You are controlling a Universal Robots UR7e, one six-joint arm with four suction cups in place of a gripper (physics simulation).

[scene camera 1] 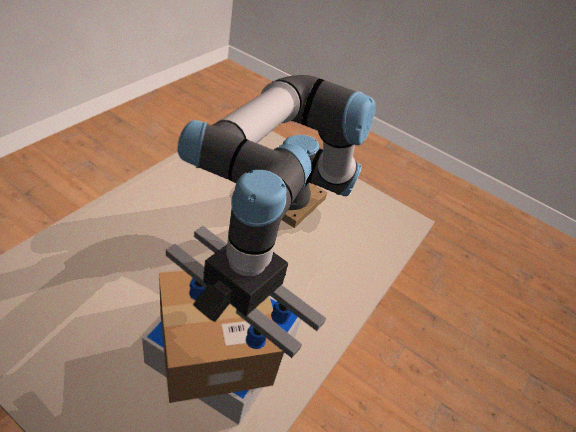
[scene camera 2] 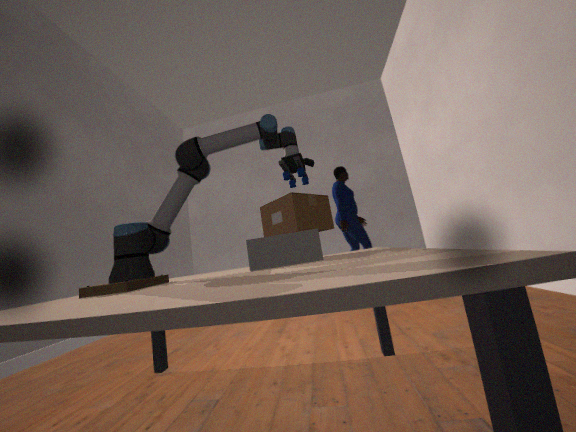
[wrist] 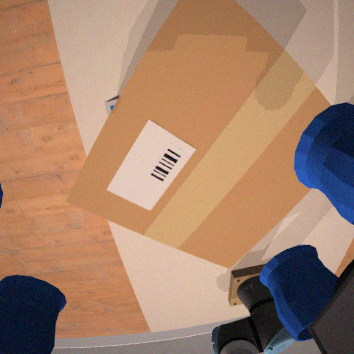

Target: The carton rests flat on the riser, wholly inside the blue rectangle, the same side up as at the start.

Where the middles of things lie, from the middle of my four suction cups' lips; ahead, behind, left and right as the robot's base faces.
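Looking from my suction cup, I find the brown carton (scene camera 1: 203, 358) 7 cm to the right of it, 2 cm behind it and 20 cm below it. There is also the grey riser with blue rectangle (scene camera 2: 300, 247), which is 9 cm to the right of my suction cup, 8 cm behind it and 34 cm below it.
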